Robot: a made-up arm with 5 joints.
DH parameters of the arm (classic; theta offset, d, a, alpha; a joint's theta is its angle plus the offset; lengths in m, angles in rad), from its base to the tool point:
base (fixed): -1.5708 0.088 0 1.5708
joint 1: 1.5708 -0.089 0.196 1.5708
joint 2: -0.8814 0 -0.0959 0
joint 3: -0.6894 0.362 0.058 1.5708
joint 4: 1.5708 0.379 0 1.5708
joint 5: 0 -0.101 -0.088 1.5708
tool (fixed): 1.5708 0.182 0 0
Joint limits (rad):
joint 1: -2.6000..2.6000
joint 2: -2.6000..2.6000
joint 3: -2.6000..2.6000
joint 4: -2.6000..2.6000
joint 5: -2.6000..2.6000
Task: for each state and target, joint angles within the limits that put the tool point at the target. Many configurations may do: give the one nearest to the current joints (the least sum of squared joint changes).
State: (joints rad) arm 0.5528 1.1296 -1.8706 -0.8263 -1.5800
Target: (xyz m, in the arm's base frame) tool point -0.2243 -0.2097 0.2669
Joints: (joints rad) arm 0.9386 1.2688 -1.9985 -0.6763 -1.0274
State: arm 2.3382 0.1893 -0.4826 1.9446 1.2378
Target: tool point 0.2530 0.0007 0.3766
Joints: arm 2.2832 0.8706 -0.0296 1.8073 1.6999
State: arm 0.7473 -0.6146 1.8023 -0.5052 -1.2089
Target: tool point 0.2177 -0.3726 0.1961
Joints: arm 0.8200 -0.7252 1.5982 -0.9646 -1.3646
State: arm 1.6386 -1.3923 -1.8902 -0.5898 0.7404
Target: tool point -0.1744 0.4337 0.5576
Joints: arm 1.6828 -1.0409 -1.6001 -0.8560 1.0692
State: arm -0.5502 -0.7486 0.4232 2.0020 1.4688
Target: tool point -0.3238 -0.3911 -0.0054
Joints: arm -0.9454 -1.2126 0.0390 1.3462 1.6030
